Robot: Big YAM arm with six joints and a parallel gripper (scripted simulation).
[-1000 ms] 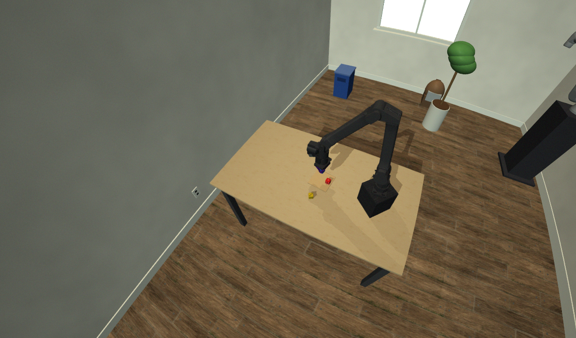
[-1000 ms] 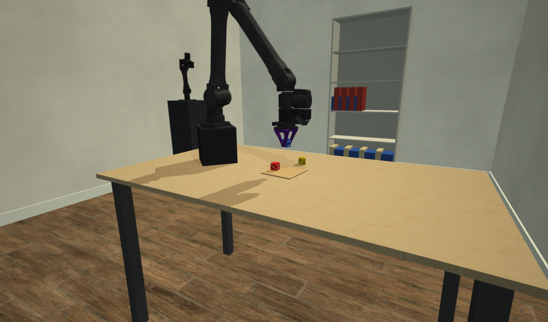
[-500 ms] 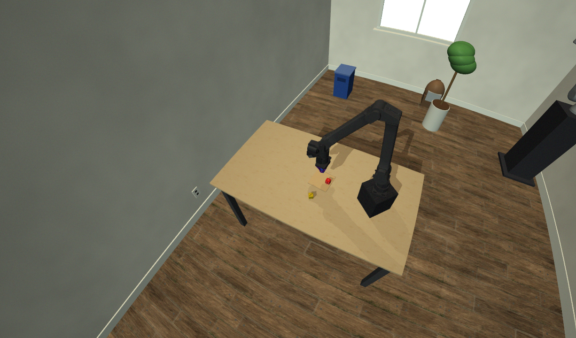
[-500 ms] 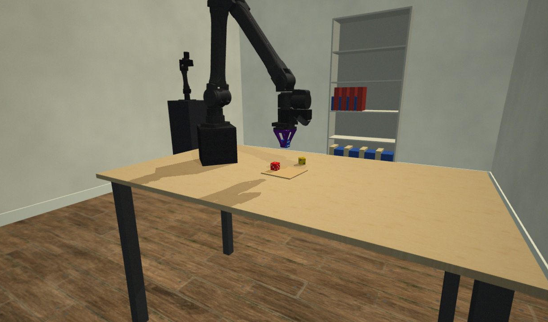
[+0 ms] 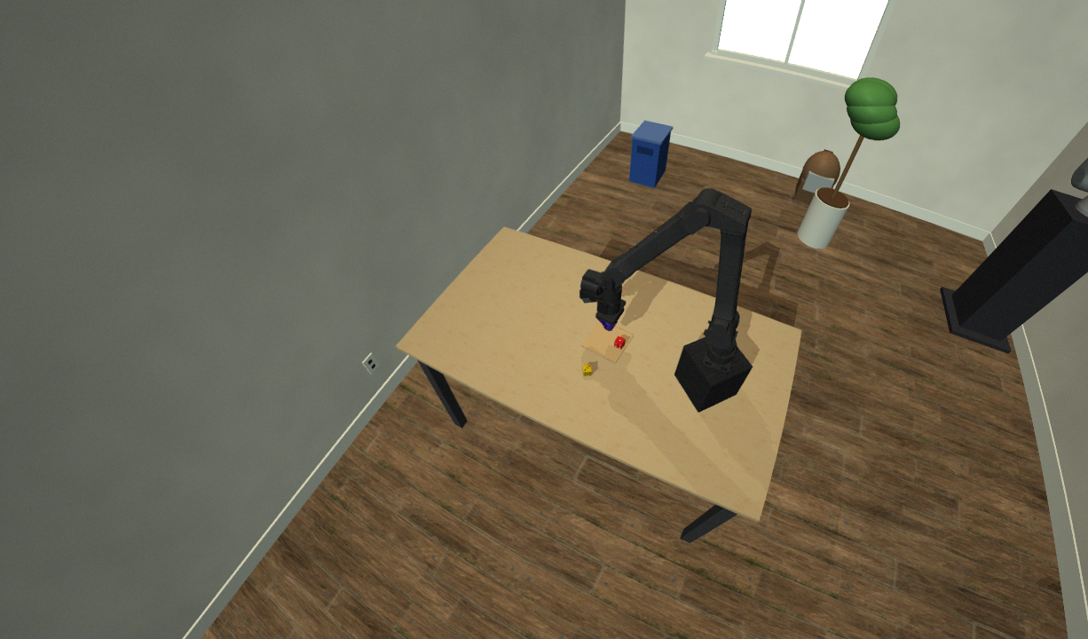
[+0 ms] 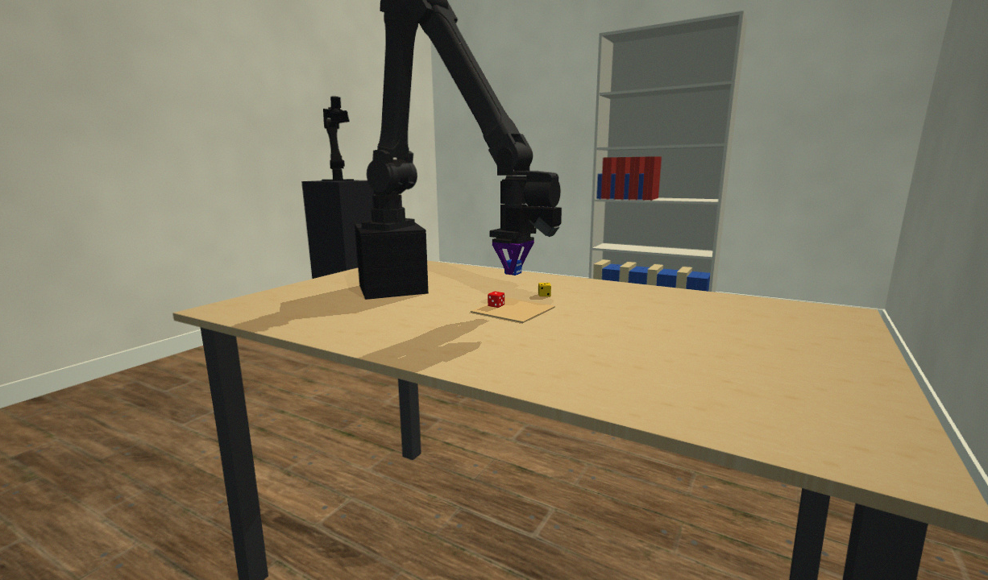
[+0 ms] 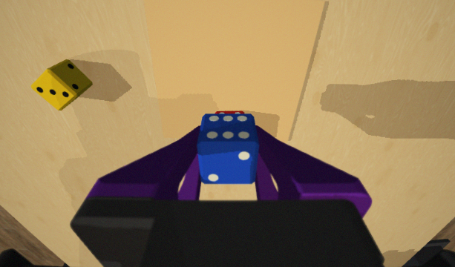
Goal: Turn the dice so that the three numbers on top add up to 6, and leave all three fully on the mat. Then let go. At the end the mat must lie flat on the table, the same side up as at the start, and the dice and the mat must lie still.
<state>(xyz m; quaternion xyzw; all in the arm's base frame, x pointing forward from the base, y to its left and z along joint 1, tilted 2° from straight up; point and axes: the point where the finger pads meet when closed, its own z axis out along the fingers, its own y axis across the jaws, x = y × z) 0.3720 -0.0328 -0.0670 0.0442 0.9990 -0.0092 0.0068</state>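
My hand is 9 cm above the tan mat. Round my hand: blue die (1 cm above); red die (4 cm behind, 8 cm below); yellow die (2 cm ahead, 15 cm to the left, 8 cm below).
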